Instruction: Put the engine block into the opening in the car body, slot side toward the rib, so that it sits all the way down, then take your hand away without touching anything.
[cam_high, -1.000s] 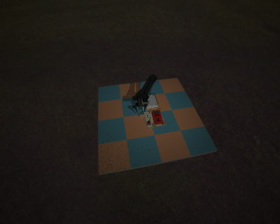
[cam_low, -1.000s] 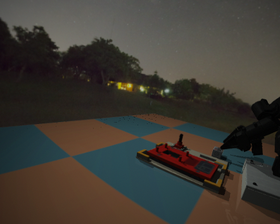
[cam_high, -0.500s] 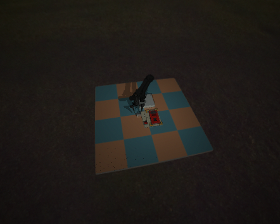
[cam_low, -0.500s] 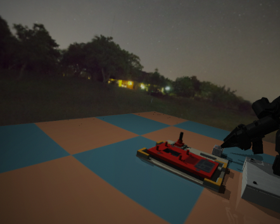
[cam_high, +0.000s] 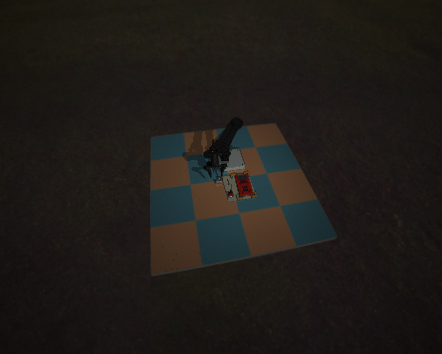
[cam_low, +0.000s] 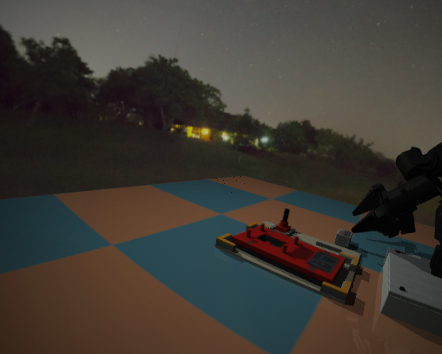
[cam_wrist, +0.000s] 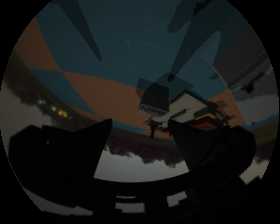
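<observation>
Now: the dark square block 20 mm to the left of my gripper tip and 40 mm below it. Also, from my gripper tip: black upright post (140 mm ahead, 100 mm to the left, 20 mm below).
</observation>
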